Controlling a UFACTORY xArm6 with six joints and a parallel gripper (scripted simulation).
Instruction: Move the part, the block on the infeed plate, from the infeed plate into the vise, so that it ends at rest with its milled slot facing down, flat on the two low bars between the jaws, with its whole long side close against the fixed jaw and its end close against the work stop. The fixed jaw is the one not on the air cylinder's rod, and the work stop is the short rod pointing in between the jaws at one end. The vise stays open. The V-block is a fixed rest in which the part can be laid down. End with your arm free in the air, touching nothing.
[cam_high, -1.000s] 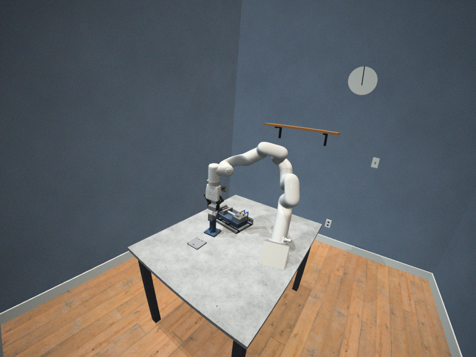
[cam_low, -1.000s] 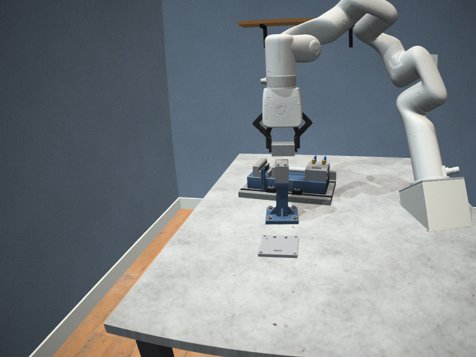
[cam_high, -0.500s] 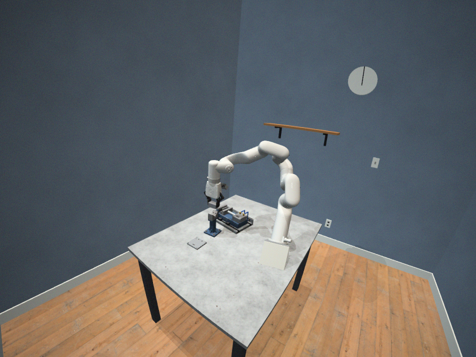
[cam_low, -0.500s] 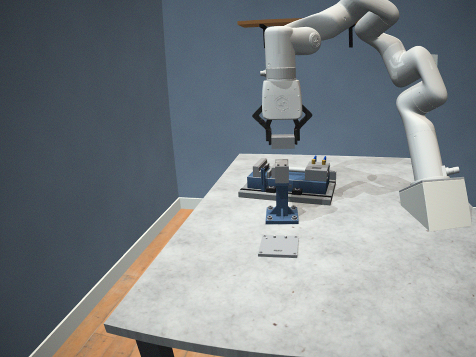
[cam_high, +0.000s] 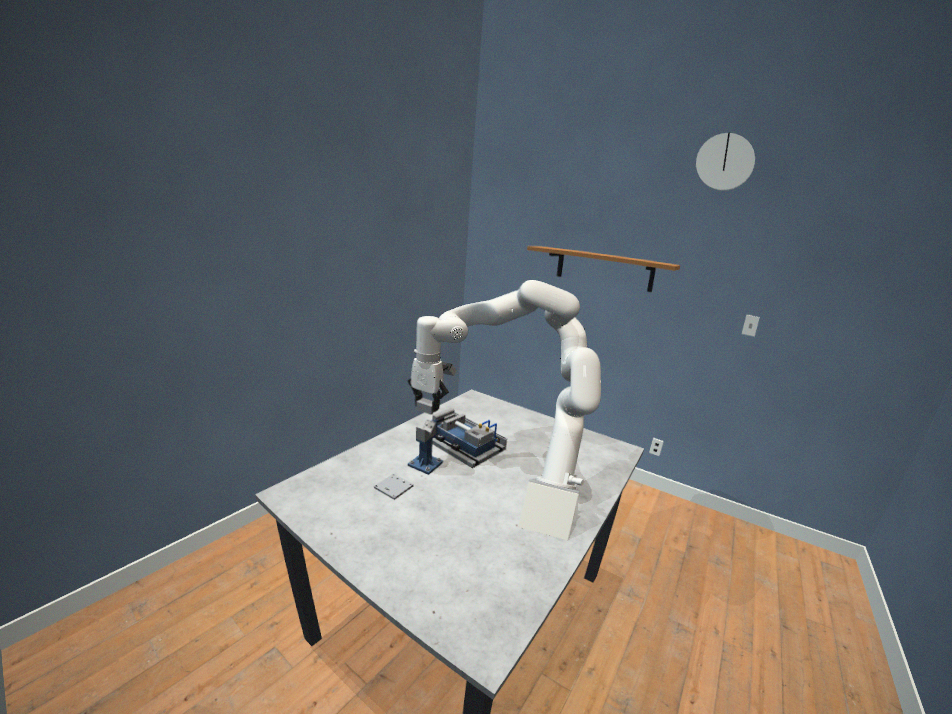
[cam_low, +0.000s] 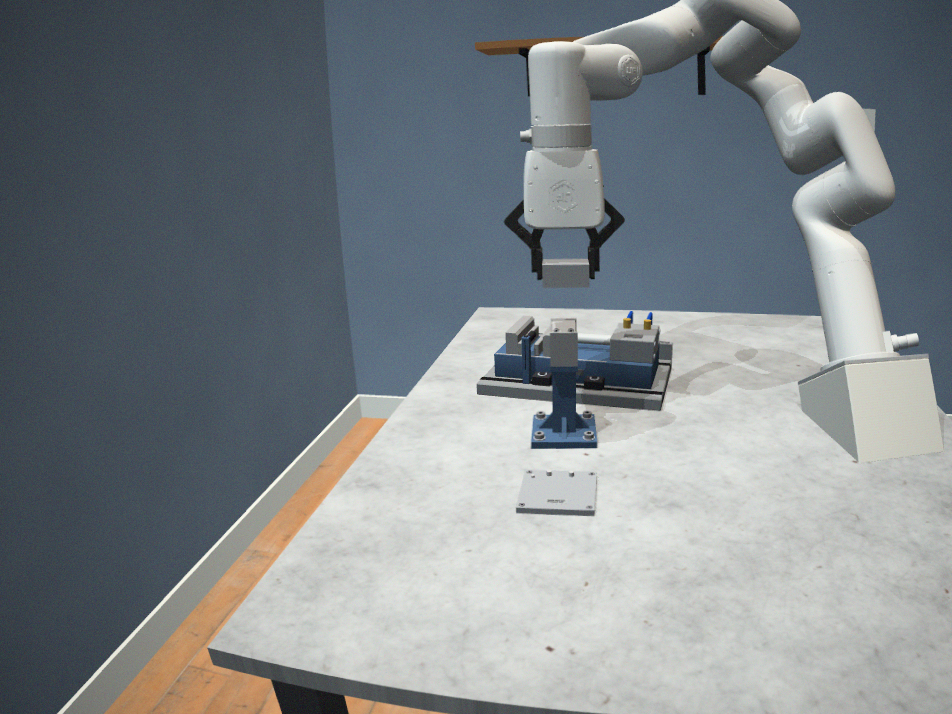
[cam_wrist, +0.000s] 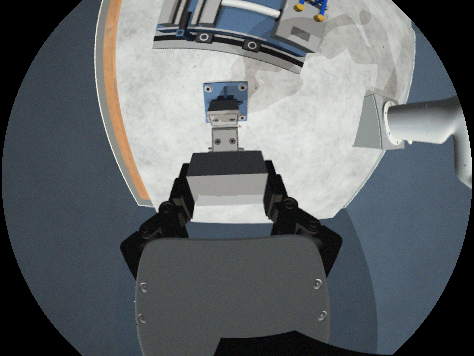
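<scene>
Right now the part is 20 mm below my hand. Round my hand: cylinder rod (10 mm ahead, 200 mm to the right, 170 mm below); work stop post (100 mm ahead, 130 mm to the right, 180 mm below); work stop (100 mm ahead, 150 mm to the right, 150 mm below).
</scene>
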